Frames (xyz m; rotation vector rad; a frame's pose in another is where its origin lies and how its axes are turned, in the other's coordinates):
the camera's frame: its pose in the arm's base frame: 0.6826 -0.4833 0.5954 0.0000 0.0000 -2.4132
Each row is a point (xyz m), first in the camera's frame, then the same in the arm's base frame.
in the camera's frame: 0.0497 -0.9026 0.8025
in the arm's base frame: 0.0447 0.1572 1.3979
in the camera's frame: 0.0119 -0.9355 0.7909
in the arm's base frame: 0.0510 0.2069 1.3863
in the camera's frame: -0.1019 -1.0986 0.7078
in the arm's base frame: 0.0273 0.4044 1.3032
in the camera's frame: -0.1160 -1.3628 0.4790
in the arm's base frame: -0.1380 0.6109 1.0744
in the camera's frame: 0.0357 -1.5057 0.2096
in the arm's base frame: -0.3463 0.6166 0.8050
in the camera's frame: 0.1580 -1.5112 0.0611
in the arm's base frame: -0.4413 0.5392 0.6565
